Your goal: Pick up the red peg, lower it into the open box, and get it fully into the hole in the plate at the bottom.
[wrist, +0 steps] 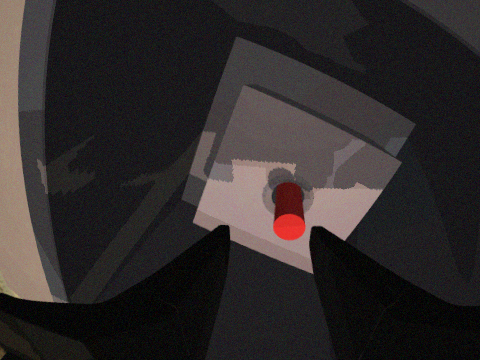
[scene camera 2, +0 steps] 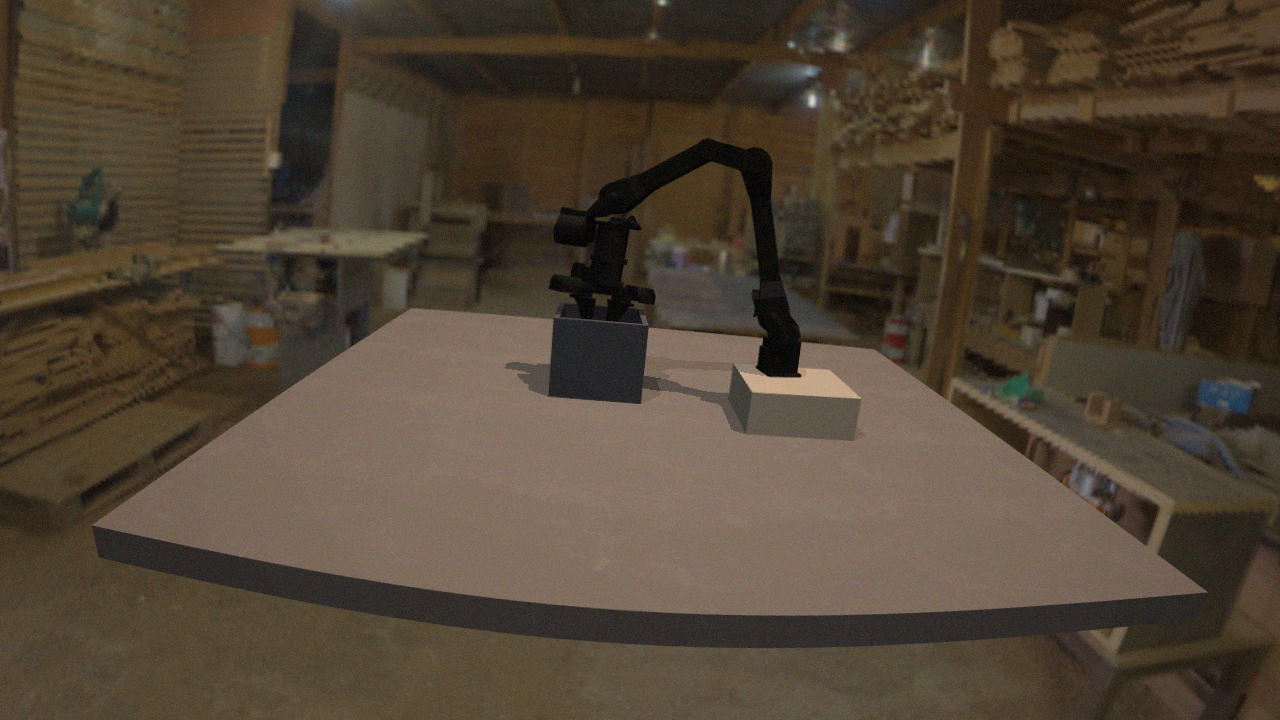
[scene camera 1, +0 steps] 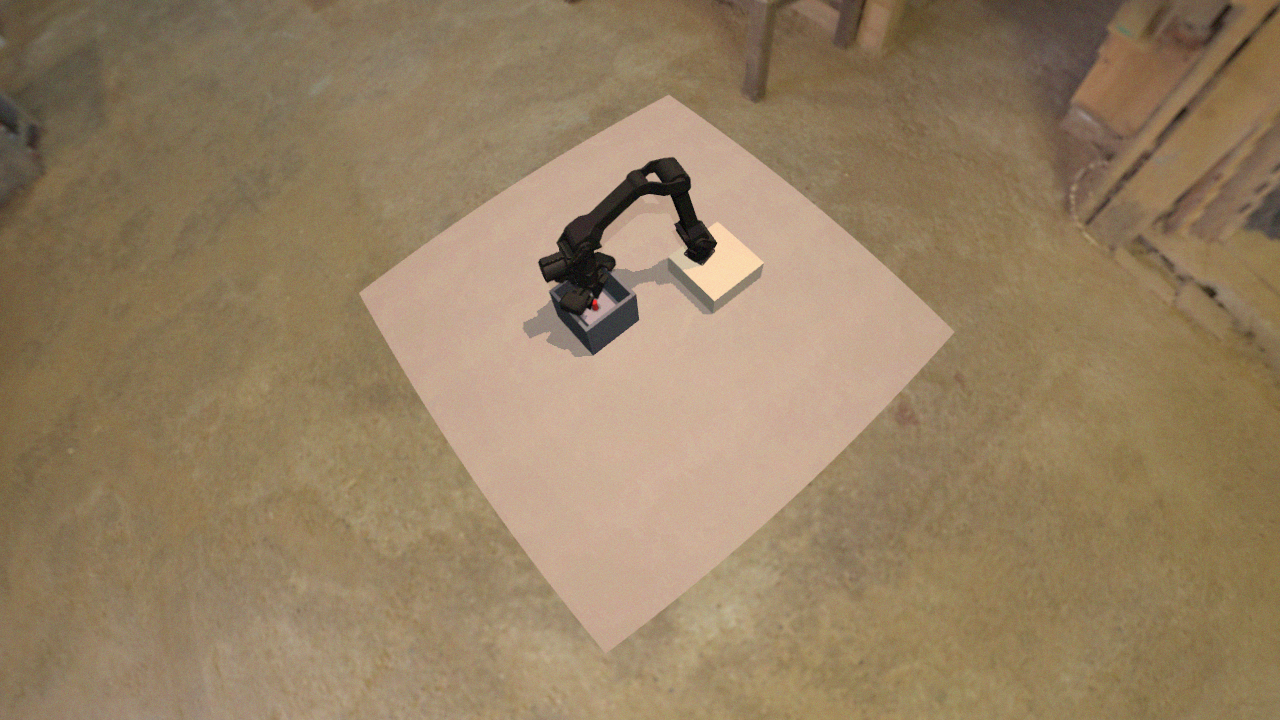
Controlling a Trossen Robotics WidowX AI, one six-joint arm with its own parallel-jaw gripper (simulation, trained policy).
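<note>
My gripper visible, in the wrist view and in scene camera 1 too. Also in the pictures: a red peg, a dark box, a plate.
</note>
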